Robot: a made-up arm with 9 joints. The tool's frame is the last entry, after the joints. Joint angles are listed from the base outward.
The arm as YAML. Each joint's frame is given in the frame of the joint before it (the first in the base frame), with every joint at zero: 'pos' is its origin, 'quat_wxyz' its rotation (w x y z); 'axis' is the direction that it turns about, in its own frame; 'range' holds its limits. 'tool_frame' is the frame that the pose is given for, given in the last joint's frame.
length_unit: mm
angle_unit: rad
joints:
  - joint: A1
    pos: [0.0, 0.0, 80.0]
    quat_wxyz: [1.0, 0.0, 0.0, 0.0]
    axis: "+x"
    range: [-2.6, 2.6]
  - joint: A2
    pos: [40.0, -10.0, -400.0]
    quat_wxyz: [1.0, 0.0, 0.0, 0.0]
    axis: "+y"
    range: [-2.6, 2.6]
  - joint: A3
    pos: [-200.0, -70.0, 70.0]
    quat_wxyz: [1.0, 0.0, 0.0, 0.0]
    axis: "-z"
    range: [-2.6, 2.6]
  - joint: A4
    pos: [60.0, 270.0, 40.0]
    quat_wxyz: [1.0, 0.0, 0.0, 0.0]
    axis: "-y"
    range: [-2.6, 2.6]
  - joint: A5
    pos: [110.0, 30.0, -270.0]
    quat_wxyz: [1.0, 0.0, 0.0, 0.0]
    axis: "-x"
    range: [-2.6, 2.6]
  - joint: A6
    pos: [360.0, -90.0, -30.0]
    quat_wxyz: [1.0, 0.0, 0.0, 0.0]
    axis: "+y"
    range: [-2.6, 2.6]
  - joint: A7
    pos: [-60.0, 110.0, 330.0]
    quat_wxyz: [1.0, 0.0, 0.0, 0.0]
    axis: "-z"
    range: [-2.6, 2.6]
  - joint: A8
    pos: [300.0, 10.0, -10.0]
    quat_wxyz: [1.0, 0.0, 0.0, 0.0]
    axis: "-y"
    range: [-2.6, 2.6]
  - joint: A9
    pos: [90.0, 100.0, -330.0]
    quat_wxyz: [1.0, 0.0, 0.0, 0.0]
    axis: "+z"
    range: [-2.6, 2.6]
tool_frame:
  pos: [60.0, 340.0, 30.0]
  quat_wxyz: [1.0, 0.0, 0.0, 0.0]
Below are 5 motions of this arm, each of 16 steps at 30 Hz.
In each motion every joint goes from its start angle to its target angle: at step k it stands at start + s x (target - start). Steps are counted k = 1, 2, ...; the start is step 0. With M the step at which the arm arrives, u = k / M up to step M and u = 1 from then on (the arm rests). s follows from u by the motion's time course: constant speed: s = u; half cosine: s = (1 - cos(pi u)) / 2; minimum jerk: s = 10 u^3 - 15 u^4 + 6 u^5.
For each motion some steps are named. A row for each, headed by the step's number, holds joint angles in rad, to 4 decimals.
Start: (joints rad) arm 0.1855 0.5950 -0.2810 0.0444 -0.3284 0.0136 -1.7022 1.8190 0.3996
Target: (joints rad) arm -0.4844 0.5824 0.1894 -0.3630 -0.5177 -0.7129 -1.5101 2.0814 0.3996
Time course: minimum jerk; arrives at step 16
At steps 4, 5, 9, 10, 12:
4: 0.1162 0.5937 -0.2323 0.0022 -0.3480 -0.0616 -1.6823 1.8462 0.3996
5: 0.0649 0.5927 -0.1963 -0.0289 -0.3625 -0.1172 -1.6676 1.8662 0.3996
9: -0.2271 0.5872 0.0088 -0.2065 -0.4450 -0.4339 -1.5839 1.9806 0.3996
10: -0.3000 0.5859 0.0599 -0.2509 -0.4656 -0.5130 -1.5630 2.0092 0.3996
12: -0.4151 0.5837 0.1407 -0.3208 -0.4981 -0.6377 -1.5300 2.0542 0.3996

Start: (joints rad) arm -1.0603 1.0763 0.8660 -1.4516 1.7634 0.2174 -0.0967 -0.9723 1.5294
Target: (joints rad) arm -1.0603 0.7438 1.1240 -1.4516 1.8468 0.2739 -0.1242 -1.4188 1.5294
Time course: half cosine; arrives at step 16
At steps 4, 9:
4: -1.0603 1.0276 0.9038 -1.4516 1.7756 0.2257 -0.1007 -1.0377 1.5294
9: -1.0603 0.8776 1.0202 -1.4516 1.8132 0.2512 -0.1131 -1.2391 1.5294

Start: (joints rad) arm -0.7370 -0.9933 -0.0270 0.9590 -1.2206 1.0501 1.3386 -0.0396 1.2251
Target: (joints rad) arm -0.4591 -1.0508 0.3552 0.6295 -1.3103 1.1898 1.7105 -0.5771 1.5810
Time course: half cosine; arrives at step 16
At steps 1, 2, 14, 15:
1: -0.7343 -0.9939 -0.0233 0.9558 -1.2215 1.0514 1.3422 -0.0448 1.2285
2: -0.7264 -0.9955 -0.0125 0.9465 -1.2240 1.0554 1.3528 -0.0601 1.2386
14: -0.4697 -1.0486 0.3407 0.6420 -1.3069 1.1845 1.6963 -0.5566 1.5675
15: -0.4618 -1.0502 0.3515 0.6327 -1.3094 1.1885 1.7069 -0.5719 1.5776

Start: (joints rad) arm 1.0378 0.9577 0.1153 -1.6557 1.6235 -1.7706 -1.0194 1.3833 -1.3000
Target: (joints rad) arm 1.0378 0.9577 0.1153 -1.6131 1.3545 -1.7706 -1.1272 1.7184 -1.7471
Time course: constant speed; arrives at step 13
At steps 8, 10, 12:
8: 1.0378 0.9577 0.1153 -1.6295 1.4580 -1.7706 -1.0857 1.5895 -1.5751
10: 1.0378 0.9577 0.1153 -1.6229 1.4166 -1.7706 -1.1023 1.6411 -1.6439
12: 1.0378 0.9577 0.1153 -1.6164 1.3752 -1.7706 -1.1189 1.6926 -1.7127

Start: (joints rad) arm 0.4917 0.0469 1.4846 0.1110 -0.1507 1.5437 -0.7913 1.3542 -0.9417
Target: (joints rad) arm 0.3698 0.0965 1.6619 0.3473 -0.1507 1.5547 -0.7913 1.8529 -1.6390
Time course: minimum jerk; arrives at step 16
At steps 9, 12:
9: 0.4166 0.0775 1.5938 0.2566 -0.1507 1.5505 -0.7913 1.6614 -1.3712
12: 0.3824 0.0914 1.6435 0.3228 -0.1507 1.5536 -0.7913 1.8013 -1.5668

